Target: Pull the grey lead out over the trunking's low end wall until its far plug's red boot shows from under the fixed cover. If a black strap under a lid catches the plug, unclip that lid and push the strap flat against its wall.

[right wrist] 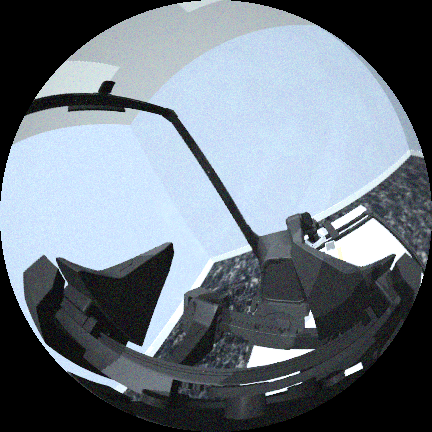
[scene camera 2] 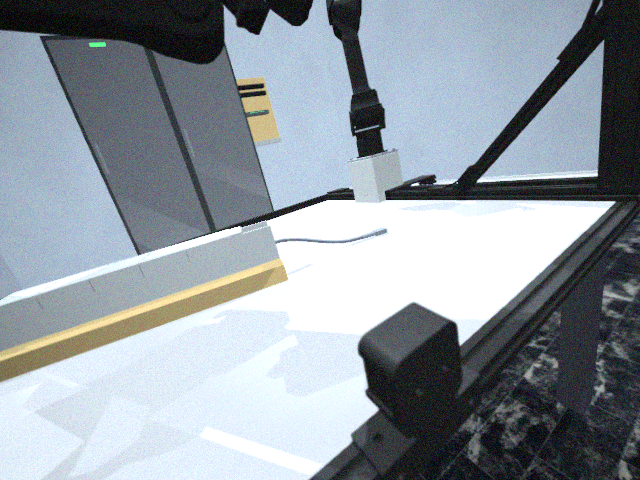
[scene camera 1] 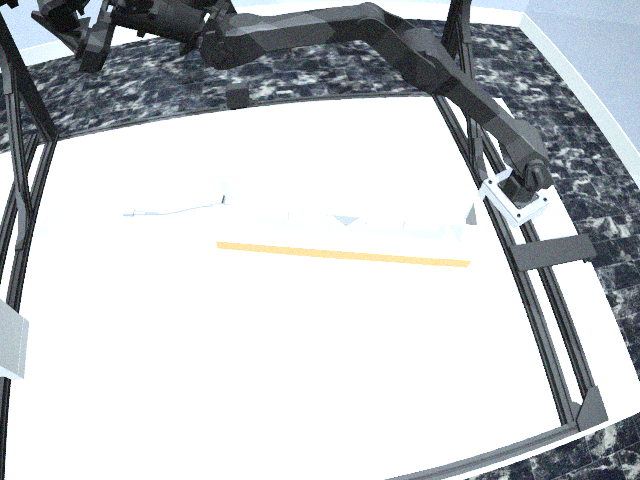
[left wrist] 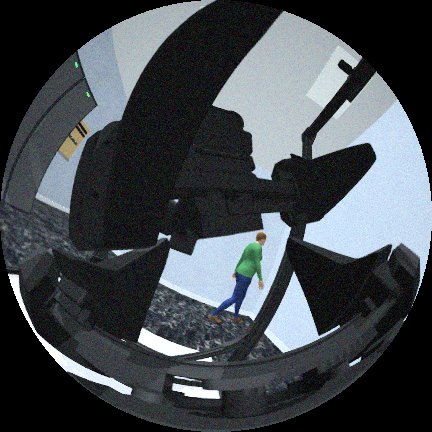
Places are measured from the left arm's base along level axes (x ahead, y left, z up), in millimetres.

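Where they show: left gripper, fingertip midpoint: (left wrist: 229,244); right gripper, fingertip midpoint: (right wrist: 234,248) (left wrist: 367,108); left arm's base, origin of the base link: (right wrist: 313,238) (scene camera 1: 518,191); right arm's base, origin of the base link: (scene camera 2: 372,155).
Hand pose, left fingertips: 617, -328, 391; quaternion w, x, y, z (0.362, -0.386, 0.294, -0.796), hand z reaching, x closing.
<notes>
Each offset is from my left fingertips to the top centre of the thing, as dx, dy, dz. "pt": to the spot under its first point.
The trunking (scene camera 2: 217,260) is a long pale channel with a yellow strip (scene camera 1: 341,254) (scene camera 2: 149,313) along its base; its lids are washed out in scene camera 1. The grey lead @[pt -78, +82, -410] (scene camera 1: 178,210) (scene camera 2: 320,240) comes out at its left end in scene camera 1 and lies slightly curved on the table, ending in a small connector @[-4, +31, -423] (scene camera 1: 129,213) (scene camera 2: 381,231). No red boot or black strap shows. My left gripper (left wrist: 229,244) is open and empty, high at the upper left in scene camera 1, well away from lead and trunking. My right gripper (right wrist: 234,248) is open and empty, also raised.
The two grippers are close together; the other arm's dark parts fill much of the left wrist view. A black block @[pt -271, -123, -394] (scene camera 1: 237,96) (scene camera 2: 410,356) sits on the table's edge. Dark frame rails border the white table. A person in green (left wrist: 248,265) walks beyond it.
</notes>
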